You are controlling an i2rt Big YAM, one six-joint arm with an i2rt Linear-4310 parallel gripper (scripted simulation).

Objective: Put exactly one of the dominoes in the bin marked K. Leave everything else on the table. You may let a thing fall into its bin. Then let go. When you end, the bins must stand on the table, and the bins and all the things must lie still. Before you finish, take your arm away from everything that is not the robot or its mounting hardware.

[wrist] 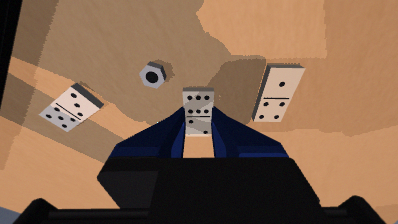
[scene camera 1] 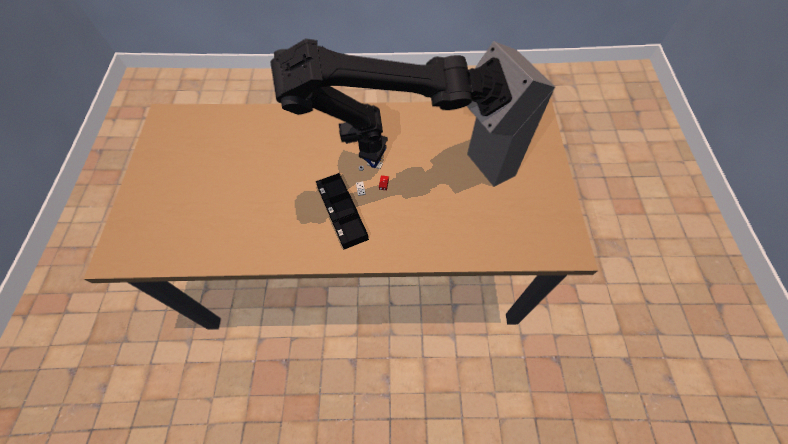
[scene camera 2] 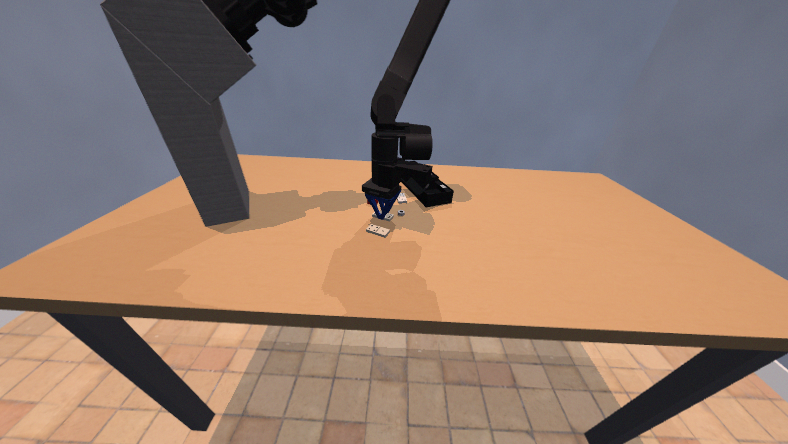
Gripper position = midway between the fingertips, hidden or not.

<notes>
In view: my gripper [scene camera 2: 382, 216].
My gripper also shows in the wrist view [wrist: 198, 112].
</notes>
